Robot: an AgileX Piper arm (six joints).
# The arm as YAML. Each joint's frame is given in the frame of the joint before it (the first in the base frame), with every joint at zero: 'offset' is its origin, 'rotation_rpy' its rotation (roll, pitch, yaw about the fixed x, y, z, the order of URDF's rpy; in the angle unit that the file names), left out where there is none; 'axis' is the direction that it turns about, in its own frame. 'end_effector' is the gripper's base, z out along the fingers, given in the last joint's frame.
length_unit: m
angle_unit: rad
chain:
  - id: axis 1
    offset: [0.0, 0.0, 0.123]
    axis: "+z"
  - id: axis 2
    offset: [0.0, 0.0, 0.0]
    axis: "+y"
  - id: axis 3
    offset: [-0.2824, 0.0, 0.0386]
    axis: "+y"
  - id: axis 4
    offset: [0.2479, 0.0, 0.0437]
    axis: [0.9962, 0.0, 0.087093]
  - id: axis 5
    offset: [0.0, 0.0, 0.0]
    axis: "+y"
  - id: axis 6
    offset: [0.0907, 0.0, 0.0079]
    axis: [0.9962, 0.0, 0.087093]
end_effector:
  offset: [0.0, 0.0, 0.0]
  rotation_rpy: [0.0, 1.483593, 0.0]
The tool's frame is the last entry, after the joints.
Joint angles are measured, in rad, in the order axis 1, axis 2, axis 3, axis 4, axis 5, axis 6. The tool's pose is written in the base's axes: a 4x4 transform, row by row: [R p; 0 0 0 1], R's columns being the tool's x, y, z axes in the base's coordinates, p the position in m. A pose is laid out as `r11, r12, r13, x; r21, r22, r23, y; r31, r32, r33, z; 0, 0, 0, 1`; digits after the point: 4 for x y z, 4 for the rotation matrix.
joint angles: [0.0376, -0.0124, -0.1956, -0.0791, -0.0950, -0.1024]
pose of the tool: 0.3816, 0.0246, 0.9240, 0.0348; -0.1659, 0.9852, 0.0423, 0.0020; -0.9093, -0.1694, 0.3801, 0.2866; 0, 0, 0, 1
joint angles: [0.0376, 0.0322, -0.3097, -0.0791, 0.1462, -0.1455]
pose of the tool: 0.2175, 0.0225, 0.9758, 0.0343; -0.2139, 0.9765, 0.0252, 0.0002; -0.9523, -0.2142, 0.2172, 0.3004; 0, 0, 0, 1
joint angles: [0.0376, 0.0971, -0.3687, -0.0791, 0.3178, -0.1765]
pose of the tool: 0.0438, -0.0021, 0.9990, 0.0408; -0.2475, 0.9688, 0.0129, -0.0007; -0.9679, -0.2478, 0.0419, 0.3012; 0, 0, 0, 1
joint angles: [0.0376, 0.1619, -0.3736, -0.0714, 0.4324, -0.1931]
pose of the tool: -0.1256, -0.0414, 0.9912, 0.0510; -0.2599, 0.9656, 0.0074, -0.0008; -0.9574, -0.2567, -0.1321, 0.2894; 0, 0, 0, 1
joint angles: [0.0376, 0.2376, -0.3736, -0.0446, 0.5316, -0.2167]
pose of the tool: -0.2890, -0.0920, 0.9529, 0.0611; -0.2634, 0.9646, 0.0132, 0.0002; -0.9204, -0.2471, -0.3030, 0.2763; 0, 0, 0, 1
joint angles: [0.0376, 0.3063, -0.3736, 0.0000, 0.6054, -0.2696]
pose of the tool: -0.4097, -0.1522, 0.8994, 0.0687; -0.2819, 0.9588, 0.0338, 0.0026; -0.8675, -0.2397, -0.4358, 0.2655; 0, 0, 0, 1
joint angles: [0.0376, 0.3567, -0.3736, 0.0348, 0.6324, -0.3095]
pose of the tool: -0.4683, -0.1930, 0.8622, 0.0745; -0.2955, 0.9539, 0.0530, 0.0047; -0.8327, -0.2299, -0.5037, 0.2598; 0, 0, 0, 1
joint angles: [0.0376, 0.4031, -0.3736, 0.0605, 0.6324, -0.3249]
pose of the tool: -0.5035, -0.2129, 0.8374, 0.0807; -0.2915, 0.9542, 0.0673, 0.0063; -0.8133, -0.2103, -0.5425, 0.2562; 0, 0, 0, 1
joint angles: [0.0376, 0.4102, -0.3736, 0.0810, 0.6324, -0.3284]
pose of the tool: -0.5088, -0.2173, 0.8330, 0.0816; -0.2790, 0.9570, 0.0792, 0.0074; -0.8144, -0.1921, -0.5476, 0.2557; 0, 0, 0, 1
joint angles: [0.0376, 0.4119, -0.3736, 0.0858, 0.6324, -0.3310]
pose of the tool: -0.5097, -0.2192, 0.8319, 0.0818; -0.2778, 0.9571, 0.0820, 0.0077; -0.8143, -0.1893, -0.5488, 0.2556; 0, 0, 0, 1
